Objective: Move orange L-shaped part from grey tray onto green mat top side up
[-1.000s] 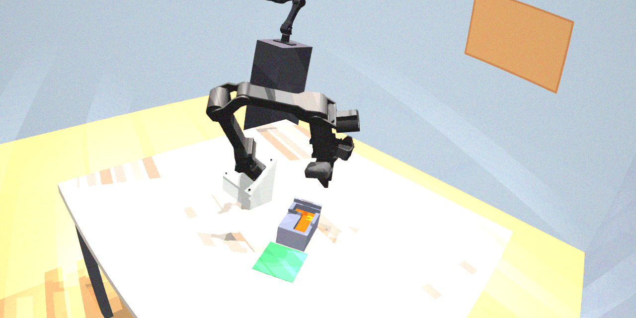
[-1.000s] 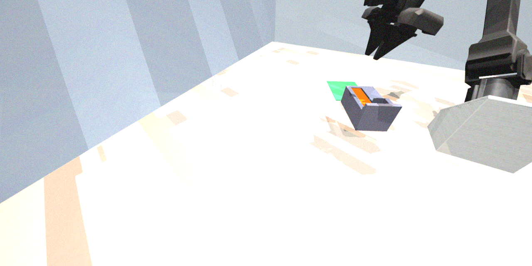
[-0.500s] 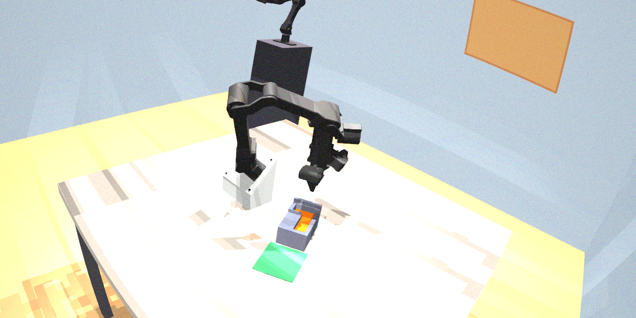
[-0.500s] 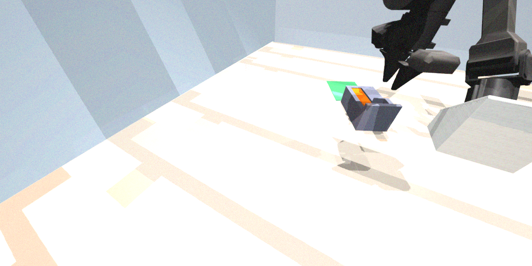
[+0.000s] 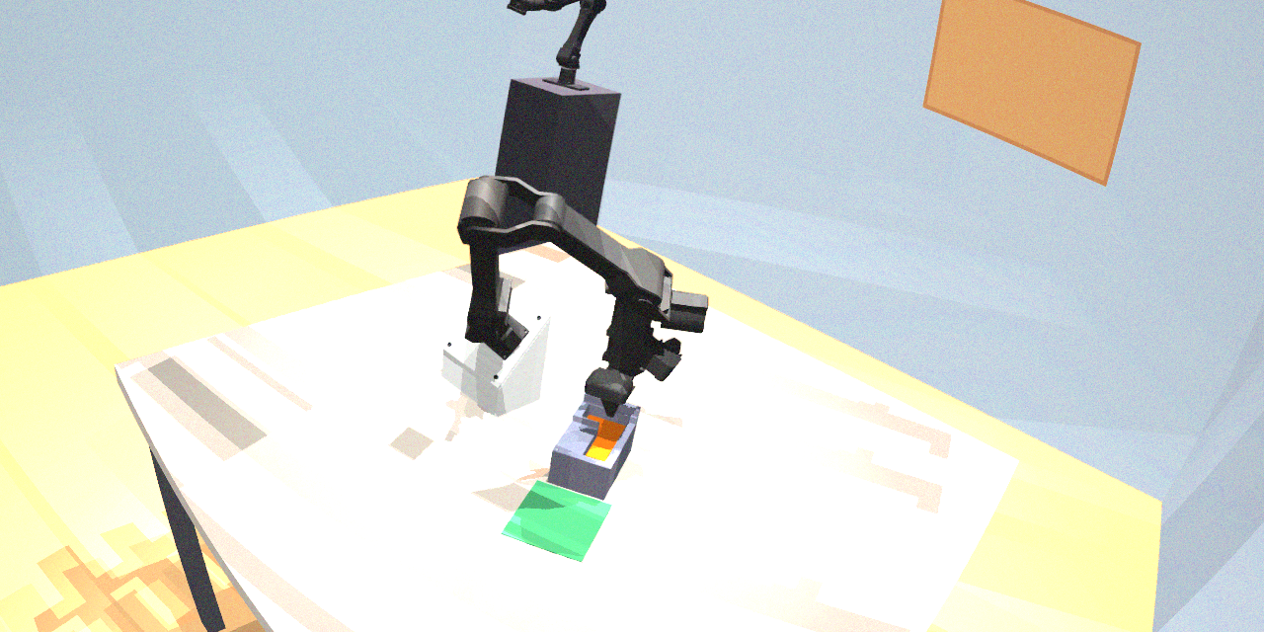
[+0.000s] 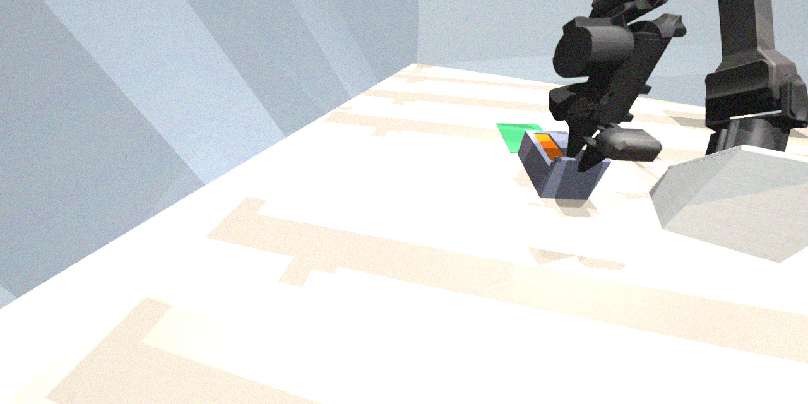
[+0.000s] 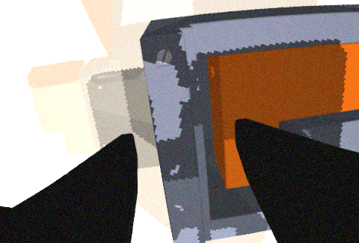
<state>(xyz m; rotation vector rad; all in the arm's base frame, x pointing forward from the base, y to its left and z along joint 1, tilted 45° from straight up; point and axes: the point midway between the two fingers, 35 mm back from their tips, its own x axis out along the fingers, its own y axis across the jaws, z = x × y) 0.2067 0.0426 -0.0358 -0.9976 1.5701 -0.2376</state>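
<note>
Now: the orange L-shaped part 2 cm ahead of my gripper tip, 5 cm to the right of it and 3 cm below it. The rest, counted from my gripper tip: green mat 10 cm ahead, 20 cm to the right, 9 cm below.
</note>
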